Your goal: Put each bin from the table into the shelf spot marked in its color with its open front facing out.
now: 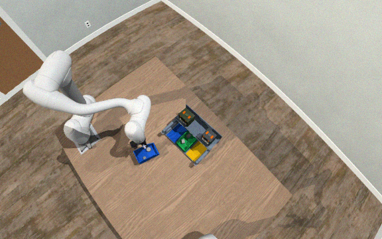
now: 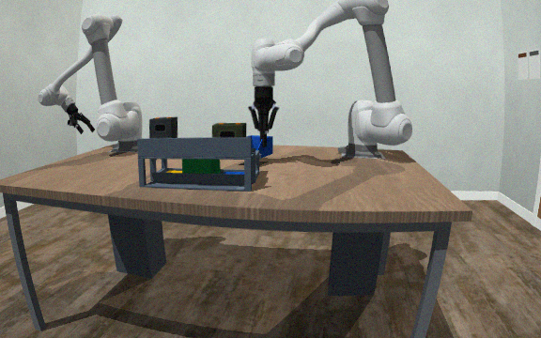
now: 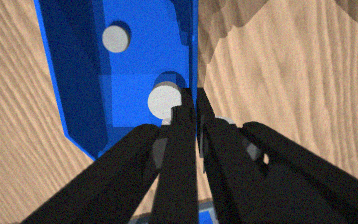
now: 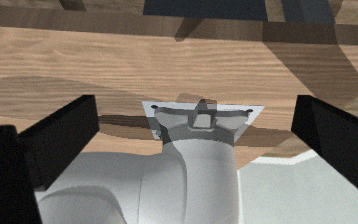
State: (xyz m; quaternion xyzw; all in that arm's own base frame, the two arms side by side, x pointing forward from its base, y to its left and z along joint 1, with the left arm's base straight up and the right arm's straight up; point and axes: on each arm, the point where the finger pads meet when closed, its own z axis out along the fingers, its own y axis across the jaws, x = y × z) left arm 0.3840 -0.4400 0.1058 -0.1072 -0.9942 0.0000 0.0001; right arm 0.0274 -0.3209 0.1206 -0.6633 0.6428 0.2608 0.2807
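Note:
The blue bin lies 30 mm behind my left hand, 40 mm to the right of it and 40 mm below it. Also, from my left hand: grey shelf (320 mm ahead, 170 mm to the right, 40 mm below); then green bin (290 mm ahead, 170 mm to the right, 60 mm below); then round part (30 mm to the right, 60 mm below).

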